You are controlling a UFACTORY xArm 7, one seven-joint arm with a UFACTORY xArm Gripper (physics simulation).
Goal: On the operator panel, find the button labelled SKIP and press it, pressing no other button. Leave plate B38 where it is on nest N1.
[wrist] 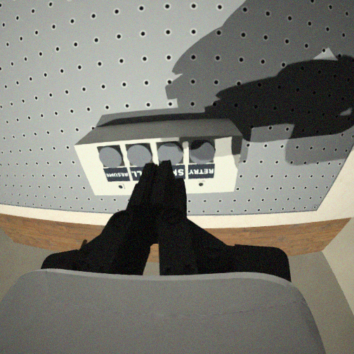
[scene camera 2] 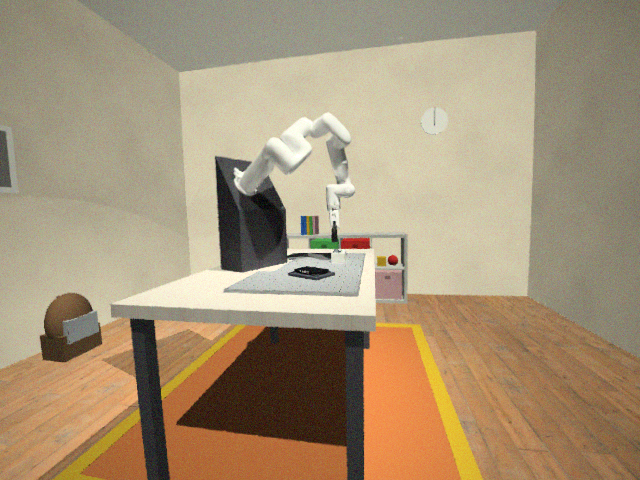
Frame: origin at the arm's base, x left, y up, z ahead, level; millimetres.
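Seen in the pictures: gripper, between the fingertips: [scene camera 2: 334,241]; arm's base, origin of its link: [scene camera 2: 245,186].
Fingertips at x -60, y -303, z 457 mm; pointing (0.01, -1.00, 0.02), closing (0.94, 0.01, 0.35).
Observation:
Offsets run from my fingertips to a thing's top centre. Level surfaces: height alone.
The operator panel @(dx -24, dy -46, dz +15 mm) [scene camera 2: 338,257] [wrist: 226,172] is a pale box with a row of round grey buttons, its lettering upside down in the wrist view. The SKIP button [wrist: 170,151] is between the RETRY button [wrist: 202,151] and a button [wrist: 139,154] whose label is partly hidden; the RESUME button [wrist: 110,156] is at the left end. The SKIP label [wrist: 179,172] is partly covered by the fingers. My gripper [scene camera 2: 334,240] [wrist: 163,178] is shut and empty, above the panel, its tips overlapping the SKIP button's lower edge in the wrist view. A flat black piece @(dx -309, dy -76, dz -236 mm) [scene camera 2: 311,271], apparently plate B38 on its nest, has unreadable lettering.
A grey perforated board @(dy -102 mm) [scene camera 2: 289,285] [wrist: 60,100] lies on the pale table @(dy -115 mm) [scene camera 2: 170,298]. A tall dark pedestal [scene camera 2: 248,227] carries the arm at the table's left side. A shelf unit [scene camera 2: 405,268] stands beyond the table. The arm's shadow falls across the board and the panel's RETRY end.

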